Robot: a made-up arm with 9 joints. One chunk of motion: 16 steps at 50 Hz.
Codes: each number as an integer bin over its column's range. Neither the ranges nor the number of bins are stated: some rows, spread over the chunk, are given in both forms.
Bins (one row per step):
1: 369 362 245 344 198 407 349 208 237
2: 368 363 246 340 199 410 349 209 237
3: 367 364 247 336 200 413 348 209 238
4: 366 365 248 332 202 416 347 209 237
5: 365 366 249 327 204 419 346 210 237
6: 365 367 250 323 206 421 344 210 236
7: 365 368 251 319 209 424 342 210 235
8: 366 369 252 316 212 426 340 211 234
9: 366 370 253 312 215 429 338 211 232
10: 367 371 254 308 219 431 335 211 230
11: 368 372 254 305 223 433 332 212 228
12: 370 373 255 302 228 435 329 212 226
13: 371 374 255 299 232 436 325 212 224
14: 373 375 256 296 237 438 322 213 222
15: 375 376 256 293 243 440 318 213 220
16: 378 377 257 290 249 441 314 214 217
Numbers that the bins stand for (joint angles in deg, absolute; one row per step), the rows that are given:
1: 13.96 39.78 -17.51 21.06 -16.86 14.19 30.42 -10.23 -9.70
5: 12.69 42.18 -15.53 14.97 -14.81 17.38 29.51 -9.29 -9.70
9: 13.01 44.59 -13.56 9.61 -11.03 20.04 27.08 -8.82 -10.85
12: 14.28 46.40 -12.57 6.03 -6.57 21.63 24.34 -8.35 -12.23
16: 16.81 48.81 -11.58 1.74 0.63 23.23 19.78 -7.42 -14.30
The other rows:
2: 13.64 40.38 -17.02 19.62 -16.52 14.99 30.42 -9.76 -9.70
3: 13.32 40.98 -16.52 18.19 -16.18 15.79 30.12 -9.76 -9.47
4: 13.01 41.58 -16.03 16.76 -15.49 16.58 29.81 -9.76 -9.70
6: 12.69 42.79 -15.04 13.54 -14.12 17.91 28.90 -9.29 -9.93
7: 12.69 43.39 -14.55 12.11 -13.09 18.71 28.29 -9.29 -10.16
8: 13.01 43.99 -14.05 11.04 -12.06 19.24 27.68 -8.82 -10.39
10: 13.32 45.19 -13.06 8.18 -9.66 20.57 26.16 -8.82 -11.31
11: 13.64 45.80 -13.06 7.11 -8.29 21.10 25.25 -8.35 -11.77
13: 14.59 47.00 -12.57 4.96 -5.20 21.90 23.13 -8.35 -12.69
14: 15.23 47.60 -12.07 3.89 -3.48 22.43 22.21 -7.89 -13.15
15: 15.86 48.20 -12.07 2.81 -1.42 22.96 21.00 -7.89 -13.61

